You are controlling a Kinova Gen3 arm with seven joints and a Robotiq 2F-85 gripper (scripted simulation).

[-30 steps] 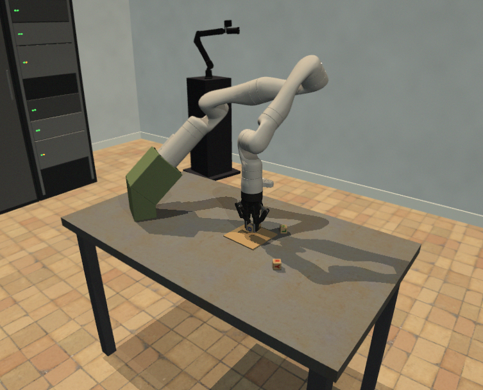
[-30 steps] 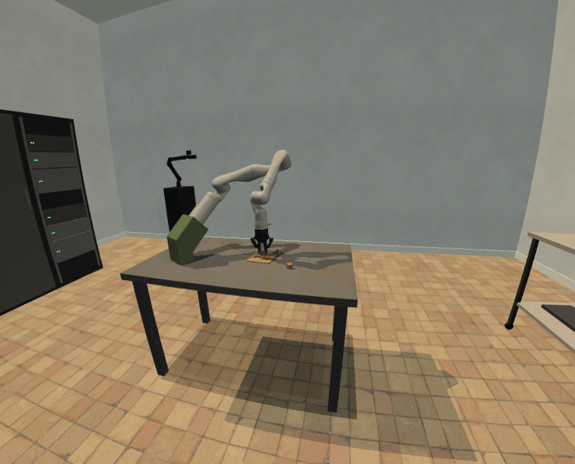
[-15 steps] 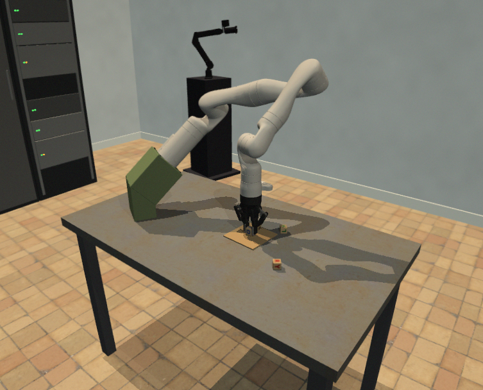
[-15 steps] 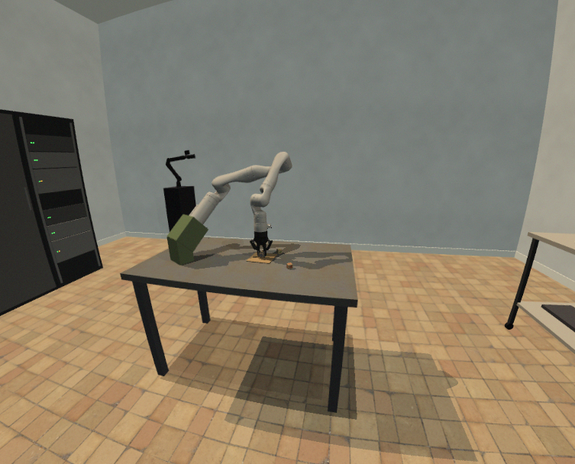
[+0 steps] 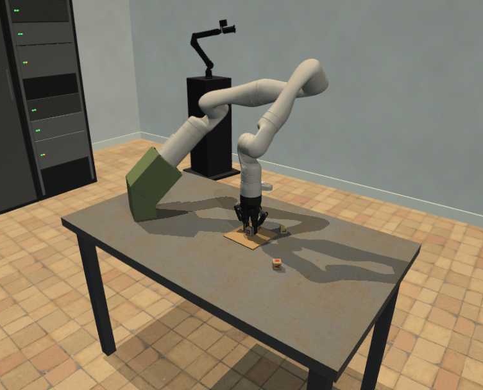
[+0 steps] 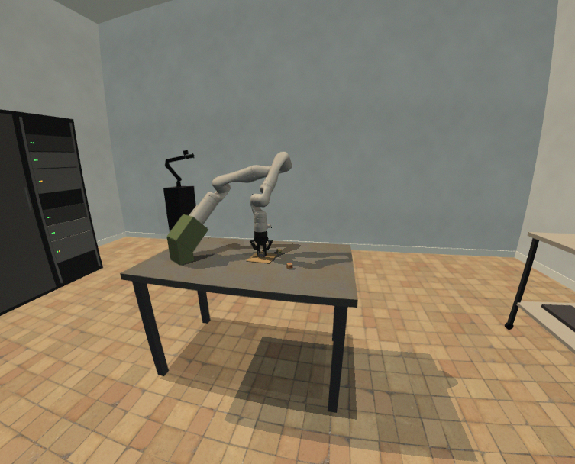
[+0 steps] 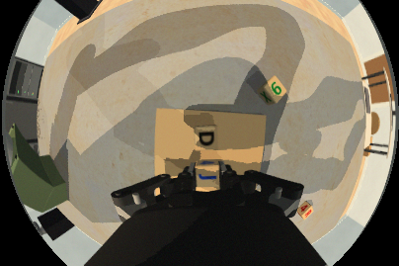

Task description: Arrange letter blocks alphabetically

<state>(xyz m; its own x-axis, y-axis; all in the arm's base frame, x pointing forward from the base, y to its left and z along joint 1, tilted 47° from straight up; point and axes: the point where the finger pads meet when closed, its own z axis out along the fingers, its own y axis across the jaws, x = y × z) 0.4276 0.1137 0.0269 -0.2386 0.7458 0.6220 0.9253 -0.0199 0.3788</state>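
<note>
Now: the tan mat 3 cm below my hand.
</note>
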